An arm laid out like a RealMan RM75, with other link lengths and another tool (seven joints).
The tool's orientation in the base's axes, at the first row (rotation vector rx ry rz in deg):
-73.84 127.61 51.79
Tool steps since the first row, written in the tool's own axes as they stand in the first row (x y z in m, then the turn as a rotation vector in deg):
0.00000 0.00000 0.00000 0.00 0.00 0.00
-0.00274 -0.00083 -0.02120 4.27 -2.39 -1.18
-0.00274 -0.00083 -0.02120 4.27 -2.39 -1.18
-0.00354 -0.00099 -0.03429 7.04 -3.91 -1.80
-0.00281 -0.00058 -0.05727 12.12 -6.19 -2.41
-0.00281 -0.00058 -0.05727 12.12 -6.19 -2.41
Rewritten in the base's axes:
0.00000 0.00000 0.00000 0.00 0.00 0.00
0.00145 -0.01366 0.01640 -0.03 -4.29 -2.64
0.00145 -0.01366 0.01640 -0.03 -4.29 -2.64
0.00161 -0.02251 0.02608 -0.07 -6.95 -4.44
0.00023 -0.03909 0.04195 -0.58 -11.29 -7.95
0.00023 -0.03909 0.04195 -0.58 -11.29 -7.95

